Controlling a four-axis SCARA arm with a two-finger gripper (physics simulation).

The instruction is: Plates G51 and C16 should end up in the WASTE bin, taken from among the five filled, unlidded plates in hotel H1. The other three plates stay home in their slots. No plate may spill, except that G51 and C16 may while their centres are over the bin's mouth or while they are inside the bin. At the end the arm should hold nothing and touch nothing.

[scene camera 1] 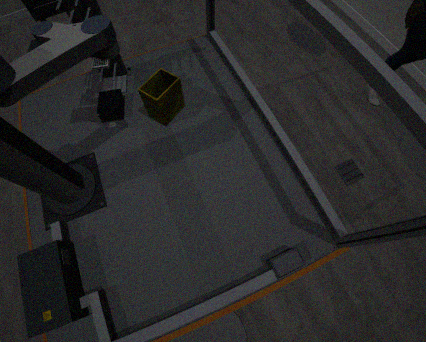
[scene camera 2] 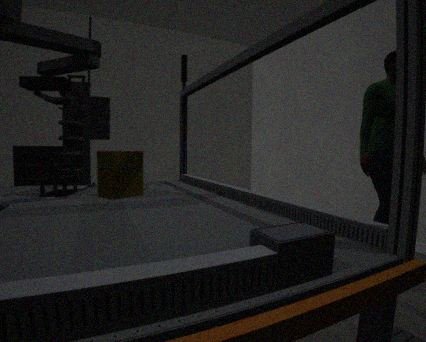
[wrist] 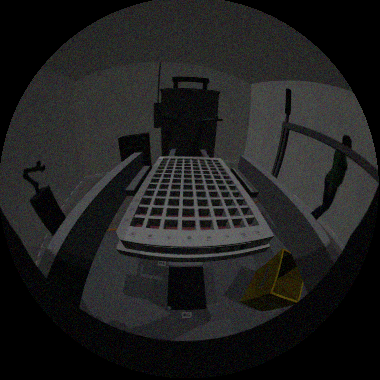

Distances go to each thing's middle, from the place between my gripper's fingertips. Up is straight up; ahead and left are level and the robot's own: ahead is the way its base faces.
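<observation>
The hotel H1 (scene camera 2: 72, 162) is 160 mm below my hand, 60 mm ahead of it and 200 mm to the left of it; going by their middles, the hotel H1 is the nearest to my hand of the things named here. Positions from my hand: dark cabinet (scene camera 1: 44, 279), 390 mm below, 430 mm behind, 820 mm to the right; grey box (scene camera 2: 302, 260), well below, well ahead, well to the right. Of the things named here, the grey box is the farthest from my hand, going by their middles.
</observation>
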